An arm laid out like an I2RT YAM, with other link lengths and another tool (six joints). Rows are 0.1 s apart.
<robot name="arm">
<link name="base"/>
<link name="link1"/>
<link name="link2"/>
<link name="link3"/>
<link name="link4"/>
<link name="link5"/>
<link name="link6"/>
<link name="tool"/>
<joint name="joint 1" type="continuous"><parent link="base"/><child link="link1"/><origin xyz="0 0 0.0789"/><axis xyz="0 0 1"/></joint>
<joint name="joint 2" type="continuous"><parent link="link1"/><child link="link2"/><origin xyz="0.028 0.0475 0.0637" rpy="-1.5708 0 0"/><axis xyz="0 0 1"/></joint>
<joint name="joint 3" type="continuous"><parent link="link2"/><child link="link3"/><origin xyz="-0.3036 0 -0.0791" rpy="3.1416 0 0"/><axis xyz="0 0 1"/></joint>
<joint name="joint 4" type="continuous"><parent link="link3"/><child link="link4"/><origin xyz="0.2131 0.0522 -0.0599"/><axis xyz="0 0 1"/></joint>
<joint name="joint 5" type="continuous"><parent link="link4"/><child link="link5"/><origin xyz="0.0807 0.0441 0.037" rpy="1.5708 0 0"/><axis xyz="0 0 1"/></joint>
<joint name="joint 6" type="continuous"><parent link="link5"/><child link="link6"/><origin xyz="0.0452 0 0.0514" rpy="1.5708 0 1.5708"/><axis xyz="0 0 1"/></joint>
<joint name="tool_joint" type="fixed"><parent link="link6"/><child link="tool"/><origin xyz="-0.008 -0.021 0.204" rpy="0.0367 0 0.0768"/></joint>
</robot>
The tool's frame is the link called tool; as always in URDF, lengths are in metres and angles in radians. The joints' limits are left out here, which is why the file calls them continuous.
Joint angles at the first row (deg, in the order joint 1, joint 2, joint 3, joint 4, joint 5, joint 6):
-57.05, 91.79, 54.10, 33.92, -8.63, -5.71
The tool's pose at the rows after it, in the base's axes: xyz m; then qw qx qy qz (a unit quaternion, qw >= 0):
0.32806 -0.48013 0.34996 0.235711 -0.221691 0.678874 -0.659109
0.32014 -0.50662 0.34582 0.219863 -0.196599 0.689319 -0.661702
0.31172 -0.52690 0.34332 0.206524 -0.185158 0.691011 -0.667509
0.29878 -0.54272 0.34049 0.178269 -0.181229 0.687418 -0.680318
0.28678 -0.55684 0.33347 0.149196 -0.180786 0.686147 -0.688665
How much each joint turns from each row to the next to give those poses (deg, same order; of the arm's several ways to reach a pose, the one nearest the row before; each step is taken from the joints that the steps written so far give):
-1.27, 2.92, 2.70, 0.72, 2.50, 2.56
-0.89, 3.21, 3.23, -0.44, 2.54, 0.98
-1.34, 2.56, 2.09, 0.70, 0.77, -0.21
-1.17, 1.76, 0.37, 2.13, 1.65, -2.16
-1.06, 1.83, 0.17, 1.88, 1.49, -2.39

